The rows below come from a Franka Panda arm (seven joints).
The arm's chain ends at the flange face. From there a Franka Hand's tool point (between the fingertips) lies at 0.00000 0.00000 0.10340 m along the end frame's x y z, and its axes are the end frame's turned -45 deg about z.
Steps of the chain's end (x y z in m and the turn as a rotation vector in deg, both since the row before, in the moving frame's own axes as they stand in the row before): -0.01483 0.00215 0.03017 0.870 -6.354 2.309; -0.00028 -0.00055 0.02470 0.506 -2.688 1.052; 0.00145 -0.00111 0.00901 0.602 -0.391 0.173
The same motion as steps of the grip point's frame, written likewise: -0.01880 -0.01830 0.02952 5.108 -3.878 2.309; -0.00255 -0.00469 0.02458 2.258 -1.543 1.052; 0.00208 -0.00103 0.00900 0.702 0.149 0.173
